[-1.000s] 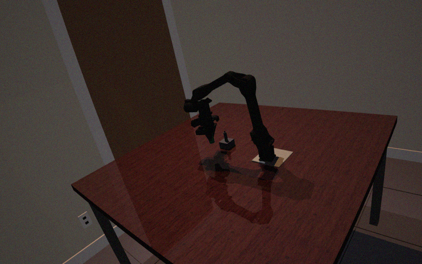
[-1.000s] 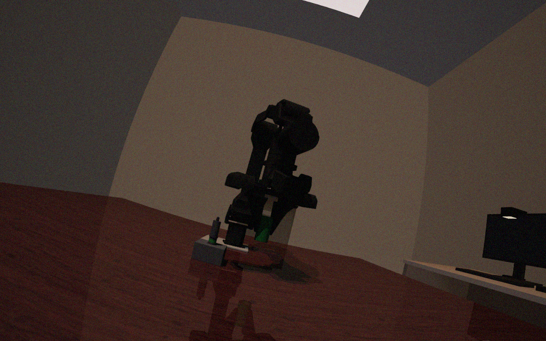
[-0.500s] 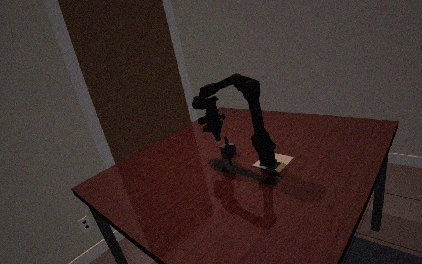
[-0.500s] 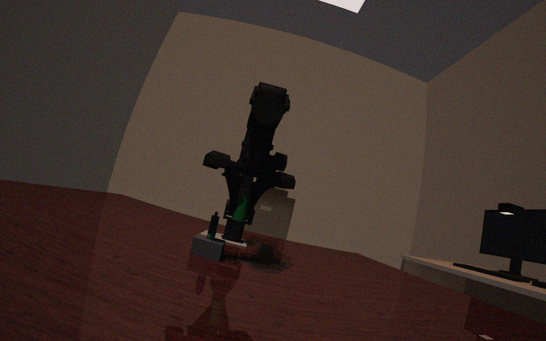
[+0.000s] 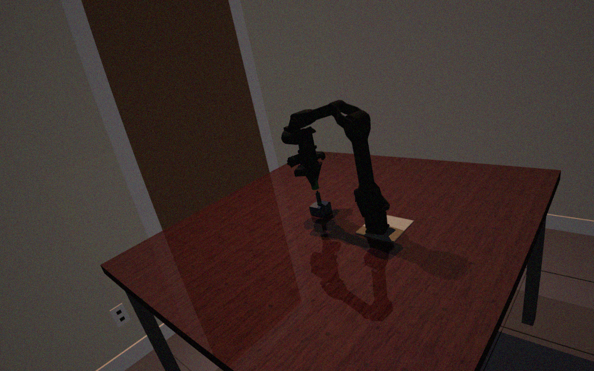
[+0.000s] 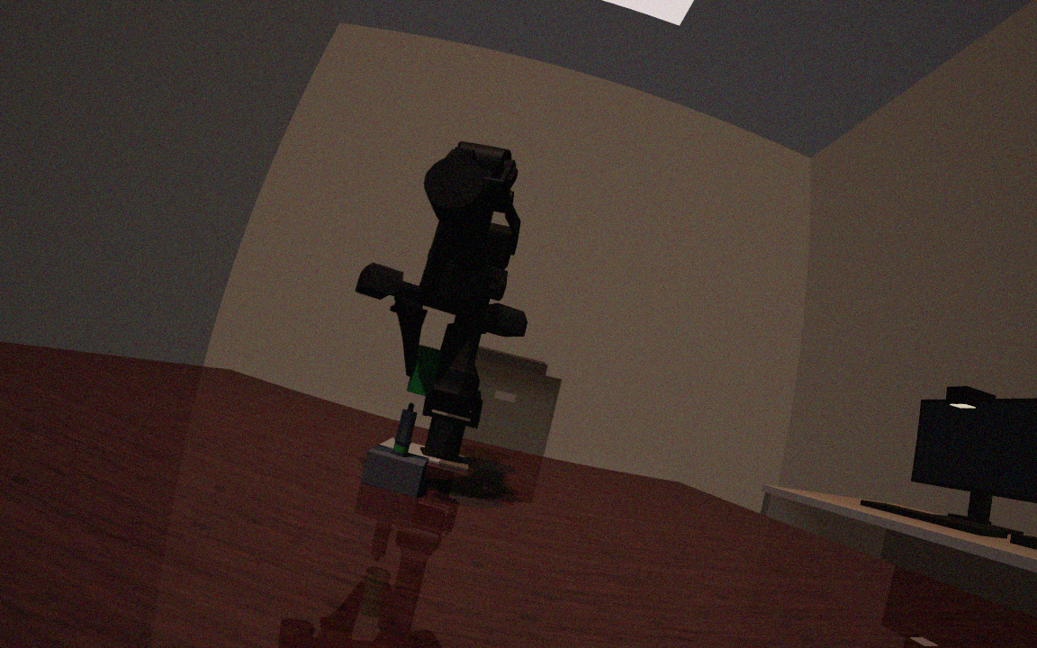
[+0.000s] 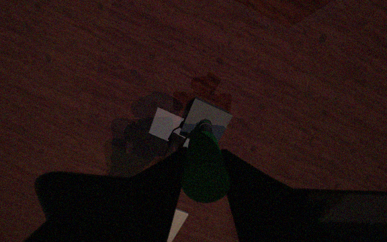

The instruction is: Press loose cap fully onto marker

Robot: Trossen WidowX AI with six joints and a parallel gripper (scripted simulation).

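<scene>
Right now the grey holder block is 10 cm below my gripper tip. Round my gripper tip: green cap (1 cm above).
</scene>
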